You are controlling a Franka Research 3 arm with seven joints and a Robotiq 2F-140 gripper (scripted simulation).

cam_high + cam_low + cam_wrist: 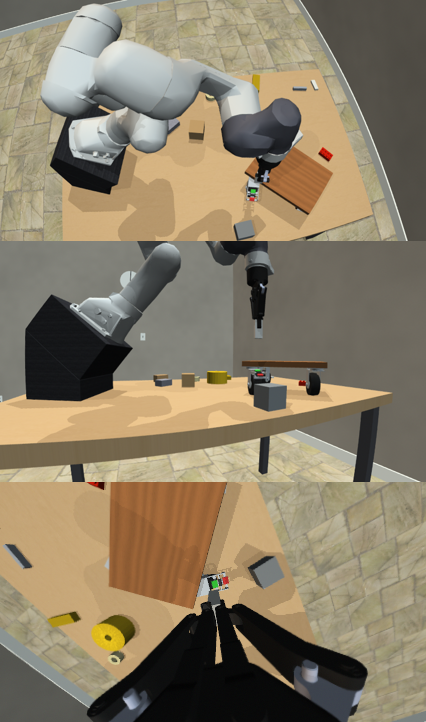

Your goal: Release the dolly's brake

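The brake pedal is 16 cm below my hand, 1 cm to the right of it and 1 cm behind it. The rest, counted from my hand: grey cube 21 cm below, 12 cm to the right, 8 cm behind; yellow cylinder 39 cm to the left, 21 cm below, 10 cm ahead; tan cube 35 cm to the left, 21 cm below, 10 cm behind.
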